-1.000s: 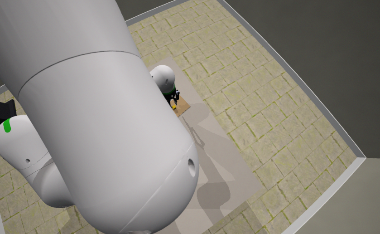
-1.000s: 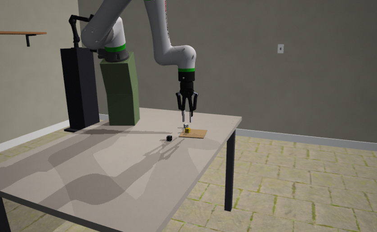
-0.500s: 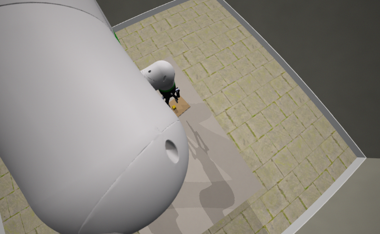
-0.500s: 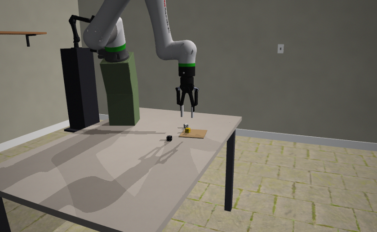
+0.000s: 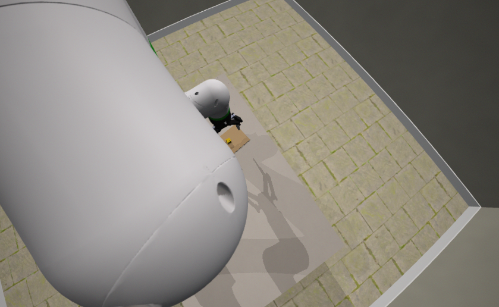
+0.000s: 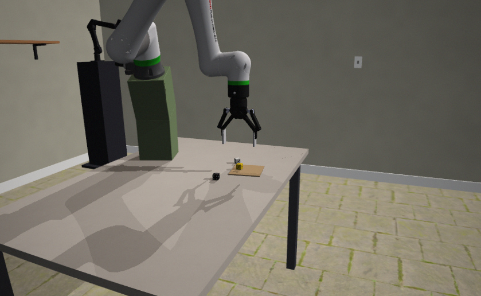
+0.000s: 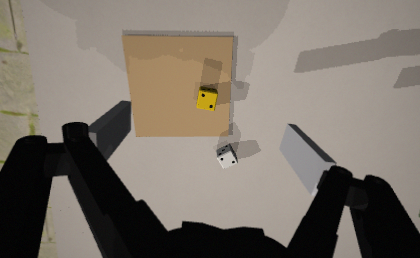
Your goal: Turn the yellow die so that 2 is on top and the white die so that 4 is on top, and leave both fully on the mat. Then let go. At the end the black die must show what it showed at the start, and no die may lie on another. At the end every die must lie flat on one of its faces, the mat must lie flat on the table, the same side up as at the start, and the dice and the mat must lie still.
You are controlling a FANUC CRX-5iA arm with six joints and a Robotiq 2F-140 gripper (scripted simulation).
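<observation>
The white die is 12 cm below my hand, 9 cm to the left of it and 5 cm behind it. Round my hand: tan mat (13 cm below, 4 cm ahead); then black die (15 cm to the right, 12 cm below, 4 cm behind); then yellow die (11 cm below).
</observation>
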